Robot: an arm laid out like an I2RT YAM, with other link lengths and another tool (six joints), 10 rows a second.
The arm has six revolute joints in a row. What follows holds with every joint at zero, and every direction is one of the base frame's. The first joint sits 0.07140 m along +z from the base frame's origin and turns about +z. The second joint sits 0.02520 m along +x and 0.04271 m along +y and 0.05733 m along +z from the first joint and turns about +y. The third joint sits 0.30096 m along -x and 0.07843 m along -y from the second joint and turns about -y. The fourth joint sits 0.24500 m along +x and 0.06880 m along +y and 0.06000 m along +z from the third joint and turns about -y. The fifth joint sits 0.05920 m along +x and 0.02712 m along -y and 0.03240 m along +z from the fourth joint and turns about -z. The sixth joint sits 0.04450 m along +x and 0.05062 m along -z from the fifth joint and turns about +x. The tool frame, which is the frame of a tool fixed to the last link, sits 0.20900 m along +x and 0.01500 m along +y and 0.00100 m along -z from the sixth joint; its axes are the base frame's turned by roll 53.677, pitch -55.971 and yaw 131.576 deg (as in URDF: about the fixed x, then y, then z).
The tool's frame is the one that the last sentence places.
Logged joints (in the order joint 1, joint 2, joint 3, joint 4, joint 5, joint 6), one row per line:
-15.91 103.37 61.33 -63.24 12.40 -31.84
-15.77 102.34 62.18 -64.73 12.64 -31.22
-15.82 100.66 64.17 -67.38 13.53 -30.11
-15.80 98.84 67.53 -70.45 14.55 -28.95
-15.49 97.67 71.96 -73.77 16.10 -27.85
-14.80 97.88 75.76 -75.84 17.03 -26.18
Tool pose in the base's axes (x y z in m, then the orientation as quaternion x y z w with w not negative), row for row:
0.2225 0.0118 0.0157 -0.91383 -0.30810 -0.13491 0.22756
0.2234 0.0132 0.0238 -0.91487 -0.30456 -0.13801 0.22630
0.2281 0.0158 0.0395 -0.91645 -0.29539 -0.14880 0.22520
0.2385 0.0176 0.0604 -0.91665 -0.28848 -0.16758 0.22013
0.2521 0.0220 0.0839 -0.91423 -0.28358 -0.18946 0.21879
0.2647 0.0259 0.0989 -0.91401 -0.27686 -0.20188 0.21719
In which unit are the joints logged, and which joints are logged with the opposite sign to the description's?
The joints are logged in degrees. Opposite sign: joint 5.
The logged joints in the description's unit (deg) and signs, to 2 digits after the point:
-15.91 103.37 61.33 -63.24 -12.40 -31.84
-15.77 102.34 62.18 -64.73 -12.64 -31.22
-15.82 100.66 64.17 -67.38 -13.53 -30.11
-15.80 98.84 67.53 -70.45 -14.55 -28.95
-15.49 97.67 71.96 -73.77 -16.10 -27.85
-14.80 97.88 75.76 -75.84 -17.03 -26.18

